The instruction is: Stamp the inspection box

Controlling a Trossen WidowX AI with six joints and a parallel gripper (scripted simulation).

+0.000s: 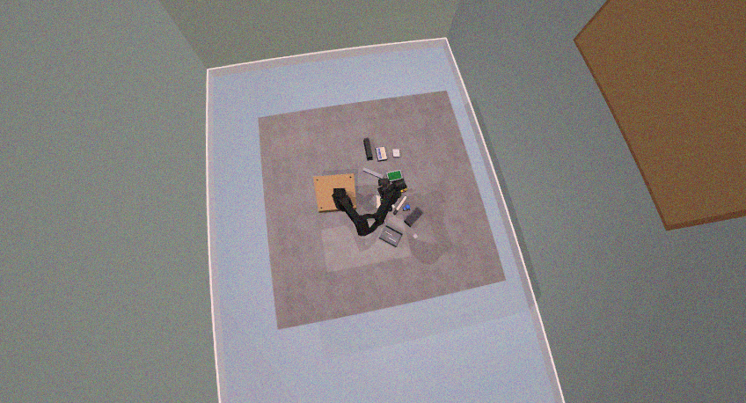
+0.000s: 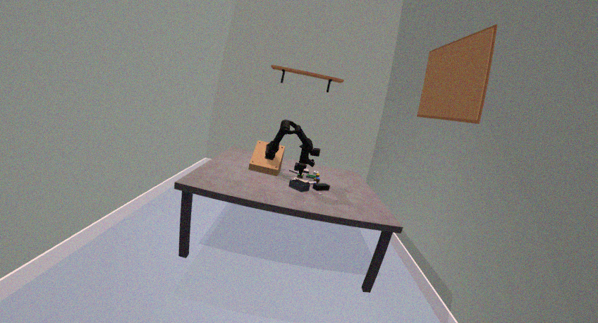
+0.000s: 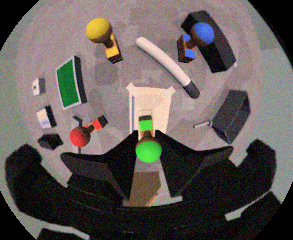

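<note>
Now: gripper tip 1 cm short of the cream card, 1 cm to the left of it and 4 cm above it. The rest, counted from my gripper tip: red-knobbed stamp 9 cm to the left, 2 cm below; then black block 17 cm ahead, 11 cm to the right, 2 cm below; then green ink pad 8 cm ahead, 15 cm to the left, 3 cm below.
</note>
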